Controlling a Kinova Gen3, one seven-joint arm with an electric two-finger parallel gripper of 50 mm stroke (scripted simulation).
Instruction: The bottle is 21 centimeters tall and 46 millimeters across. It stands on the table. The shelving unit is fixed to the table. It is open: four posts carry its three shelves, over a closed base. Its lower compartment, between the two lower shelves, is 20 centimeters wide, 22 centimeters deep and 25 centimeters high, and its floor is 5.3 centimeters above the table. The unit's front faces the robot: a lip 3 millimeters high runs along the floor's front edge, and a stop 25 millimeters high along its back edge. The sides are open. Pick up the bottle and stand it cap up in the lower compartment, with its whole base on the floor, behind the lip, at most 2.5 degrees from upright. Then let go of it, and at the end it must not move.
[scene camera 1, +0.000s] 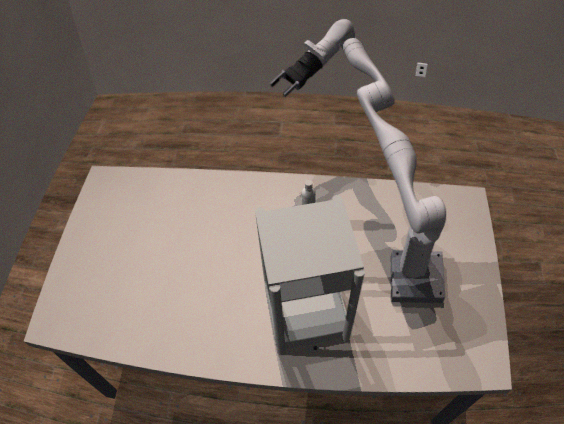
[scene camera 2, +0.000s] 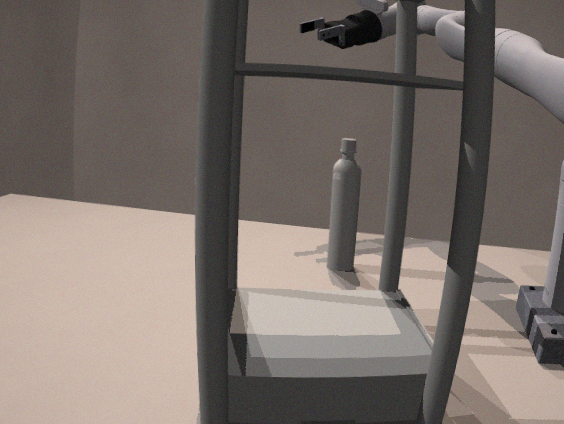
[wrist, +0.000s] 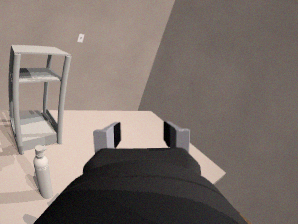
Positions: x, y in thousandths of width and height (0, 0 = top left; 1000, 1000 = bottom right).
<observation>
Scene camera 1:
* my gripper: 492, 213
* grey shelving unit: 540, 584
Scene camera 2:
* my gripper: 549, 74
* grey bottle: 614, 428
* grey shelving unit: 457, 822
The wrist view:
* my gripper: 478, 587
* grey shelving unit: 143, 578
</observation>
